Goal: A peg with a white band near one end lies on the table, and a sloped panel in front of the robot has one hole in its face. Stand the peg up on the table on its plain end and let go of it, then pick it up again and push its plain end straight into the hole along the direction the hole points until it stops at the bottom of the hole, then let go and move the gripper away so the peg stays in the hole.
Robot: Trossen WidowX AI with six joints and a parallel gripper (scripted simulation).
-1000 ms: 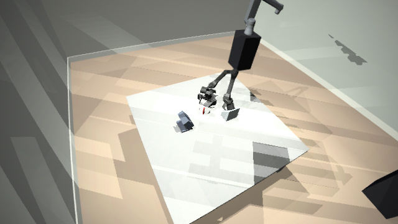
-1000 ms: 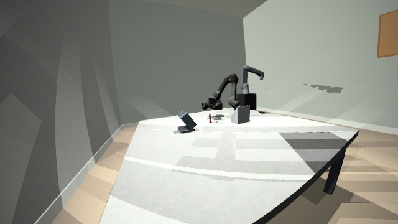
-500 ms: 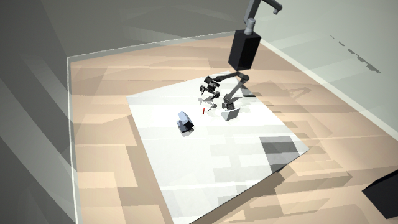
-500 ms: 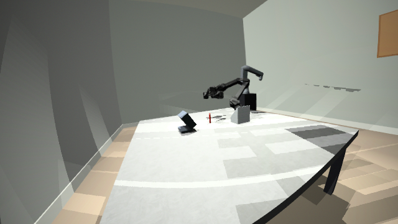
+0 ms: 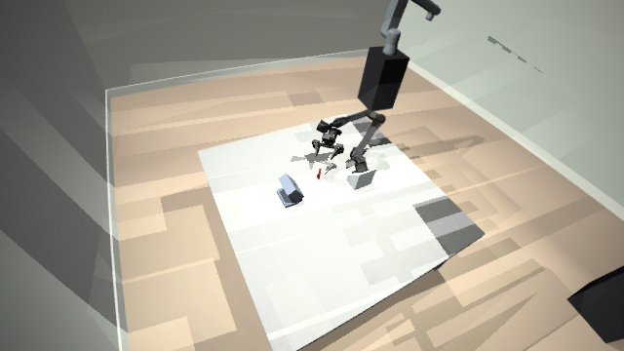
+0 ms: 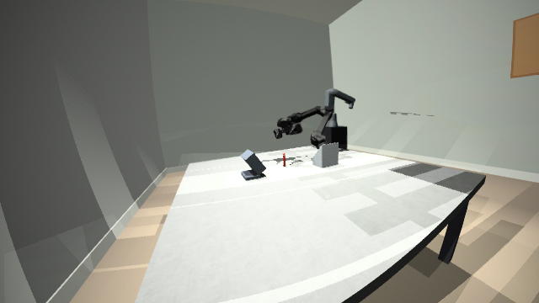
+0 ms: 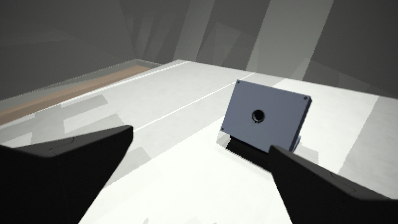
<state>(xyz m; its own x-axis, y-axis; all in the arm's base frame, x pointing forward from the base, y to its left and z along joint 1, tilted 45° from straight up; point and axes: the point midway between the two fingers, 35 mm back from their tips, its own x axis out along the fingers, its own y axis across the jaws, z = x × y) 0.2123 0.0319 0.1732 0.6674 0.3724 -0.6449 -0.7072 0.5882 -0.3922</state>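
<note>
Right now the red peg is 20 mm to the right of my gripper tip and 140 mm below it. The rest, counted from my gripper tip: dark sloped panel: 200 mm ahead, 60 mm to the left, 120 mm below.
</note>
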